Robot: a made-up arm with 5 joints. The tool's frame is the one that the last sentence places.
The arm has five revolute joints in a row. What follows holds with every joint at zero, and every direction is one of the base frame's.
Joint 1 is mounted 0.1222 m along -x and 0.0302 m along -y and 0.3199 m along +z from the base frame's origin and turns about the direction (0.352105, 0.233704, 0.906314), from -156.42 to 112.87 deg.
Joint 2 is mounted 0.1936 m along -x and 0.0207 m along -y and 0.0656 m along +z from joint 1 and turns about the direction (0.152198, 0.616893, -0.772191), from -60.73 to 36.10 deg.
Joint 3 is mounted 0.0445 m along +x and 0.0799 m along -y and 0.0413 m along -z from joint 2 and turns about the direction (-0.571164, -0.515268, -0.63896), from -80.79 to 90.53 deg.
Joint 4 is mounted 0.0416 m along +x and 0.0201 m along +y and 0.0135 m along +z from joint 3 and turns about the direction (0.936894, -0.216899, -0.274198), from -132.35 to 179.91 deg.
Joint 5 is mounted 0.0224 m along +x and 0.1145 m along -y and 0.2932 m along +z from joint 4 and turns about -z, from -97.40 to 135.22 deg.
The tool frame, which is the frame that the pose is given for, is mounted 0.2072 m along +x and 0.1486 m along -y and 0.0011 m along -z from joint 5; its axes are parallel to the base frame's.
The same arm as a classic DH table. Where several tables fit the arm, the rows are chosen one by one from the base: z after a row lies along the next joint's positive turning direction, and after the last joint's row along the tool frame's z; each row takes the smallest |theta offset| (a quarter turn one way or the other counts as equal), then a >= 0, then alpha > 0; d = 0 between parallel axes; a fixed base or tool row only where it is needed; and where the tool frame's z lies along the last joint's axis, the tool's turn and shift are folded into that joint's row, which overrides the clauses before.
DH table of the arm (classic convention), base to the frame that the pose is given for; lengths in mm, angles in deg. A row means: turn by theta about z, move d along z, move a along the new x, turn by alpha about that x. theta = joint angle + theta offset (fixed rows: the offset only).
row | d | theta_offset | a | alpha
base (fixed) | 574.1 | -56.43 | -42.4 | -25.00
joint 1 | -360.9 | 29.80 | -169.5 | -120.14
joint 2 | -147.8 | 6.34 | 89.9 | -84.92
joint 3 | 6.1 | 75.44 | -7.1 | 104.37
joint 4 | 71.2 | 40.63 | 106.5 | -74.09
joint 5 | 0.0 | -67.39 | 255.0 | 180.00
tool (fixed) | 305.7 | 35.65 | 0.0 | 0.00
Joint limits (deg, base to tool): -156.42..112.87 -60.73..36.10 -80.79..90.53 -132.35..179.91 -97.40..135.22

